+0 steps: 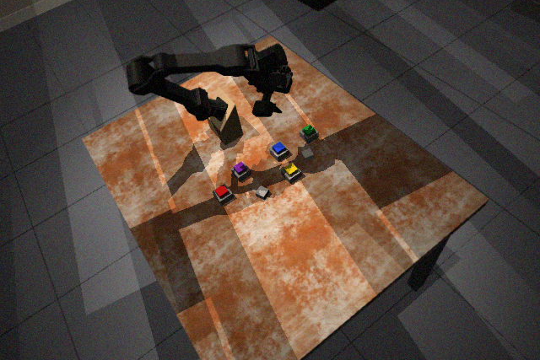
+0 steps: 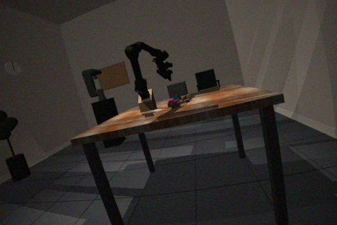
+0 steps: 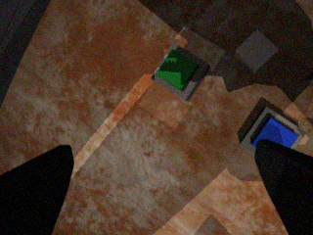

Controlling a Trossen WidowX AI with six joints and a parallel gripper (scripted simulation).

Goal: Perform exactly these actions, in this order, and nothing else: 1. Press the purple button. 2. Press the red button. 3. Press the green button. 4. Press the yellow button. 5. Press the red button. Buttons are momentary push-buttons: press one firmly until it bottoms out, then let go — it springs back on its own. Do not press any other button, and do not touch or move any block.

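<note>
My gripper tip is now 210 mm to the left of the purple button and 160 mm above it. Also, from my gripper tip: blue button (30 mm ahead, 70 mm to the right, 160 mm below); then green button (40 mm ahead, 60 mm to the left, 160 mm below); then white block (100 mm ahead, 10 mm to the right, 180 mm below).
</note>
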